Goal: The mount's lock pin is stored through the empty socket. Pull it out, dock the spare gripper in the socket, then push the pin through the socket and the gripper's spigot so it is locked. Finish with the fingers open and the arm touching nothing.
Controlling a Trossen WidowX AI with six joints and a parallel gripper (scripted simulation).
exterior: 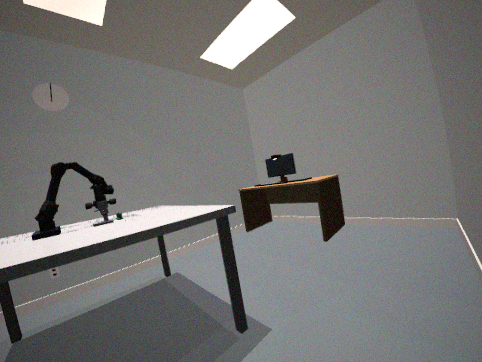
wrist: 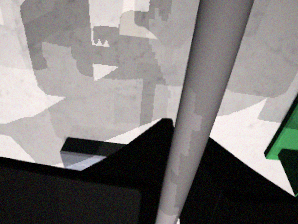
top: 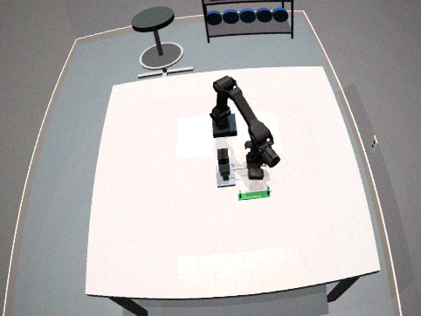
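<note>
The mount lies 3 cm behind my gripper tip and 10 cm to the right of it. From my gripper tip the other things lie so: spare gripper: 2 cm behind, 10 cm to the right, 8 cm above; then green cradle: 10 cm ahead, 2 cm below.
</note>
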